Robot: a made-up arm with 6 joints.
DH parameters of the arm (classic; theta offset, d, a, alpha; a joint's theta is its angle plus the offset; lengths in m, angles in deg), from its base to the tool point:
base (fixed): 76.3 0 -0.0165 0
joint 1: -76.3 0.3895 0.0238 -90
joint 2: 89.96 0 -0.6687 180
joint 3: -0.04 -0.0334 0.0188 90
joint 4: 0 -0.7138 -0.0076 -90
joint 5: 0 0.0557 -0.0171 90
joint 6: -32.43 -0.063 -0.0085 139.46
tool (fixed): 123.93 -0.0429 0 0
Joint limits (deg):
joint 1: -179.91..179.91
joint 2: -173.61..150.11
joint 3: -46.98..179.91
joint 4: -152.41..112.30
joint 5: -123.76..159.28
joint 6: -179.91..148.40
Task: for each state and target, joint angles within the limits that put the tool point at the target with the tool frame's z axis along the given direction. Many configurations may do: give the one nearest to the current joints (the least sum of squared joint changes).
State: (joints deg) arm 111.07 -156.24 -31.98 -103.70 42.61 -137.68
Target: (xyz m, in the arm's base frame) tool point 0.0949 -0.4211 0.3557 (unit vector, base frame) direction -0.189 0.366 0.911
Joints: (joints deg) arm 107.49 -170.33 -46.98 -141.66 70.43 -175.13
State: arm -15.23 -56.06 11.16 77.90 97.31 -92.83
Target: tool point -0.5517 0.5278 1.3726 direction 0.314 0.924 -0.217
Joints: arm -39.96 -66.19 36.04 90.95 64.90 -96.21
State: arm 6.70 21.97 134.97 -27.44 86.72 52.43
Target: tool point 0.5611 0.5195 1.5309 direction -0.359 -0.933 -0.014
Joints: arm 46.29 38.46 106.00 -62.52 94.64 4.43
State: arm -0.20 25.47 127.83 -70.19 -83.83 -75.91
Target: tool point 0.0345 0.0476 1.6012 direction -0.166 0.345 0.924
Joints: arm 22.59 32.02 154.00 -74.07 -67.85 -90.02
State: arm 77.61 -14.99 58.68 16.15 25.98 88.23
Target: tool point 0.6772 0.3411 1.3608 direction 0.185 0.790 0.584
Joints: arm 30.47 9.64 32.43 4.35 49.53 62.74
